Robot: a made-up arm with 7 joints.
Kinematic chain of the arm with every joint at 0, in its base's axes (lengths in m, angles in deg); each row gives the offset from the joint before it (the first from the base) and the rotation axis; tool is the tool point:
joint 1: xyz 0 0 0 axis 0 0.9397 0.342
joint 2: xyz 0 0 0 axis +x
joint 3: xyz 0 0 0 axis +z
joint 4: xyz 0.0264 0 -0.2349 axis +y
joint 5: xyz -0.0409 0 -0.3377 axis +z
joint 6: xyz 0 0 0 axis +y
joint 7: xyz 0 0 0 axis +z
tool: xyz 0 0 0
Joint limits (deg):
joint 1: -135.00..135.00
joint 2: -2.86..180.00
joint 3: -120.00..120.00
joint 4: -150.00..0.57
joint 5: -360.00..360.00
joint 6: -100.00..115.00
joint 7: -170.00..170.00
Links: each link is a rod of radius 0.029 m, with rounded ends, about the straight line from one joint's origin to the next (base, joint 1, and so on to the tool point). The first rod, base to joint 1, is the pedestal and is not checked.
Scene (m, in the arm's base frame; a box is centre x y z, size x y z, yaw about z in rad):
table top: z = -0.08
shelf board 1: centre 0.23 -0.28 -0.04 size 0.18 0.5 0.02 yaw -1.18
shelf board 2: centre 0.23 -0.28 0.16 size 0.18 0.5 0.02 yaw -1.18
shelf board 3: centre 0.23 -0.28 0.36 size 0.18 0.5 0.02 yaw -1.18
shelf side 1: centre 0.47 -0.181 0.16 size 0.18 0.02 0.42 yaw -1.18
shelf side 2: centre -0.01 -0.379 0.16 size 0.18 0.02 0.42 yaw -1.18
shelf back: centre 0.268 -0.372 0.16 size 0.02 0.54 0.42 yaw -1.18
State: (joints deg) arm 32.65 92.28 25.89 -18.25 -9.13 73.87 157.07
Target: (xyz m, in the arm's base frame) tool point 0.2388 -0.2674 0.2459
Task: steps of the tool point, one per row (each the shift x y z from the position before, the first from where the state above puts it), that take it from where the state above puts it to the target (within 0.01 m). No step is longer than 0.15 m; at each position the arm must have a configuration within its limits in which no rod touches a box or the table.
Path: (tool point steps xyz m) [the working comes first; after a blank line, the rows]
Joints at the target: 15.39 168.82 66.75 -97.10 -9.13 73.87 157.07
Straight joint move there: touches shelf board 3.

1: 0.1074 -0.0217 0.0434
2: 0.0925 -0.0548 0.0564
3: 0.0677 -0.0839 0.0602
4: 0.0370 -0.1057 0.0536
5: 0.0046 -0.1170 0.0369
6: -0.0251 -0.1166 0.0129
7: -0.0478 -0.1039 -0.0152
8: -0.0608 -0.0806 -0.0430
9: 0.0263 -0.0451 0.0118
10: 0.0222 -0.0535 0.0006
11: 0.0166 -0.0592 -0.0124

